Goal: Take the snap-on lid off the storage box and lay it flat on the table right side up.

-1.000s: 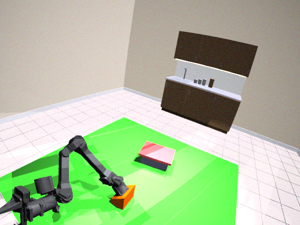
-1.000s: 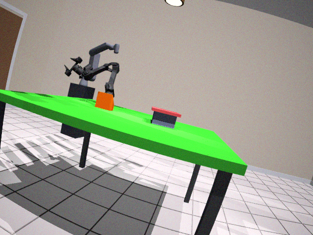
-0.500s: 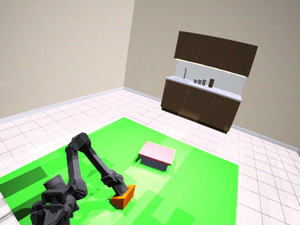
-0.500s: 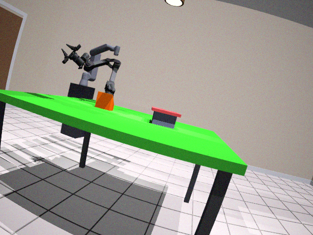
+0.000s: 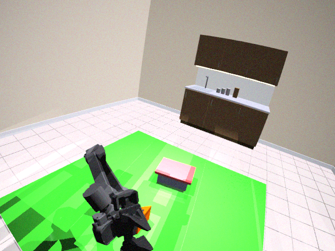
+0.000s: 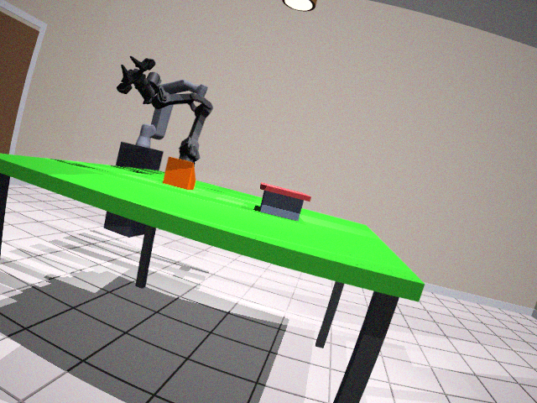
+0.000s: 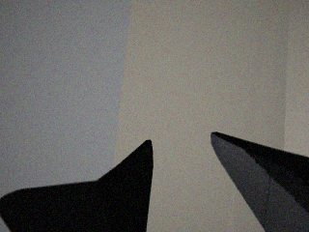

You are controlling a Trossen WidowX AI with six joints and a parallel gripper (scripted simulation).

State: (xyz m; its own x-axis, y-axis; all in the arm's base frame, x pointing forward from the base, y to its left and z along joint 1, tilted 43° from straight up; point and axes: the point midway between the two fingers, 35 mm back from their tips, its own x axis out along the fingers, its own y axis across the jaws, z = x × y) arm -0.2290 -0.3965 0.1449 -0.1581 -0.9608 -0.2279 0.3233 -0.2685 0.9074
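The lid is 690 mm ahead of my gripper tip, 240 mm to the left of it and 350 mm below it. The rest, counted from my gripper tip: storage box (690 mm ahead, 240 mm to the left, 400 mm below).
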